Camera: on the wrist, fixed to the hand. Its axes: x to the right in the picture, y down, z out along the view.
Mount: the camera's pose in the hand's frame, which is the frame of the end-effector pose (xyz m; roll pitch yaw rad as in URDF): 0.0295 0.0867 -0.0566 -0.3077 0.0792 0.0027
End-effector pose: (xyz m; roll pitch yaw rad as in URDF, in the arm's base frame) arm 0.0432 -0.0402 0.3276 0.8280 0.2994 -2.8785
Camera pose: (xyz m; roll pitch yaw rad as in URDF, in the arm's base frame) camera 0.0348 -0.1464 0.3433 0.5406 0.3504 -2.8145
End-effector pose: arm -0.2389 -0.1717 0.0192 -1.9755 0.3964 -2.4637
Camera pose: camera -0.2969 -0.1078 -0.0451 -2.3128 0.3666 -2.5428
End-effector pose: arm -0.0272 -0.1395 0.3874 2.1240 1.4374 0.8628
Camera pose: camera 0.0401 -0.0569 0.3719 2.1700 1.3817 1.2210
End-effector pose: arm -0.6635 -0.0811 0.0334 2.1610 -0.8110 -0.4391
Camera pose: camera -0.7136 -0.0589 0.1261 1.7806 -0.8550 -0.3411
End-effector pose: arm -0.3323 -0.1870 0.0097 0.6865 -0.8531 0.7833
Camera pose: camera -0.3972 -0.1063 0.0393 0.3241 -0.7921 0.8577
